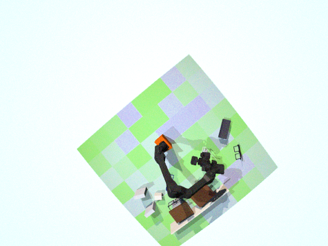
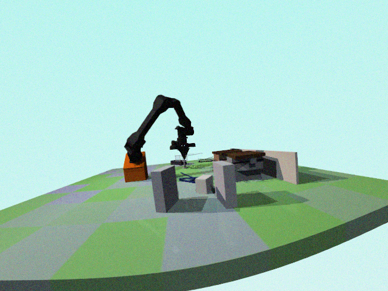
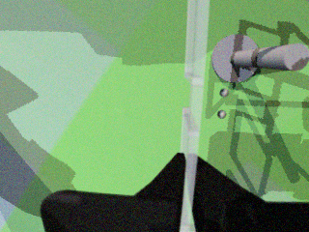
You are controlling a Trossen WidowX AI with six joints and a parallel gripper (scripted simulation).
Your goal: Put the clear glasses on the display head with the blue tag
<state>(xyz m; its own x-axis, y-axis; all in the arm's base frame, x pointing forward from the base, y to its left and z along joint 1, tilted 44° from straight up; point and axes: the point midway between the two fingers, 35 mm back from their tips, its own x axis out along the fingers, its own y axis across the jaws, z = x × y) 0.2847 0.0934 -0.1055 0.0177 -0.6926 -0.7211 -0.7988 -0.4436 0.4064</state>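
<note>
Right now the pin stand is 7 cm to the left of my gripper tip and 5 cm below it. Also, from my gripper tip: pale wall: 33 cm ahead, 29 cm to the right, 2 cm below; then dark box: 32 cm to the left, 6 cm below, 4 cm behind; then brown display head: 21 cm ahead, 18 cm to the right, 2 cm below.
</note>
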